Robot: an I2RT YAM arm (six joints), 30 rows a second.
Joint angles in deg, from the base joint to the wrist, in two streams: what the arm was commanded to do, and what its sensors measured. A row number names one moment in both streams.
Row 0, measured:
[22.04, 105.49, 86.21, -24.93, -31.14, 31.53]
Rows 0 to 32, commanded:
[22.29, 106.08, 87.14, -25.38, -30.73, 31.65]
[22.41, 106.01, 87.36, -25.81, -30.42, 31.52]
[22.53, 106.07, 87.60, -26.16, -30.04, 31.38]
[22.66, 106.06, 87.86, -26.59, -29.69, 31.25]
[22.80, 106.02, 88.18, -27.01, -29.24, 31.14]
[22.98, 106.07, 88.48, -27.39, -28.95, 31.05]
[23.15, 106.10, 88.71, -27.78, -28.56, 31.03]
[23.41, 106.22, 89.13, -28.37, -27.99, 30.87]
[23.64, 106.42, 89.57, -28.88, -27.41, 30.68]
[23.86, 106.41, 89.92, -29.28, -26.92, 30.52]
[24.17, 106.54, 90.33, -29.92, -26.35, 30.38]
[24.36, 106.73, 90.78, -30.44, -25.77, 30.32]
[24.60, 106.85, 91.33, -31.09, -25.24, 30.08]
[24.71, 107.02, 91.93, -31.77, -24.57, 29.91]
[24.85, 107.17, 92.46, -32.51, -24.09, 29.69]
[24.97, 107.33, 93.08, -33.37, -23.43, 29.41]
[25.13, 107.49, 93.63, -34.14, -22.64, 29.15]
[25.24, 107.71, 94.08, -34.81, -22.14, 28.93]
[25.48, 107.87, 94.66, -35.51, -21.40, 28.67]
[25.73, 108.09, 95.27, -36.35, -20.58, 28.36]
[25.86, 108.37, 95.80, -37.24, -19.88, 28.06]
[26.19, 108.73, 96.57, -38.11, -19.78, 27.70]
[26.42, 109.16, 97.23, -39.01, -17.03, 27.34]
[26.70, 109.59, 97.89, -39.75, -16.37, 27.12]
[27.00, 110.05, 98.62, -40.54, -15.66, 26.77]
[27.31, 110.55, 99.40, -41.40, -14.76, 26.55]
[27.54, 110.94, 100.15, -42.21, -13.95, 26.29]
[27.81, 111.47, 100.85, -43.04, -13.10, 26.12]
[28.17, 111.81, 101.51, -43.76, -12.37, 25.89]
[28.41, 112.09, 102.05, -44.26, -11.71, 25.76]
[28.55, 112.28, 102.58, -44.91, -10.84, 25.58]
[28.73, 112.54, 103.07, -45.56, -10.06, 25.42]
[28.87, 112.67, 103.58, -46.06, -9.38, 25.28]
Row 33, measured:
[27.92, 110.76, 102.28, -42.15, -13.52, 27.14]
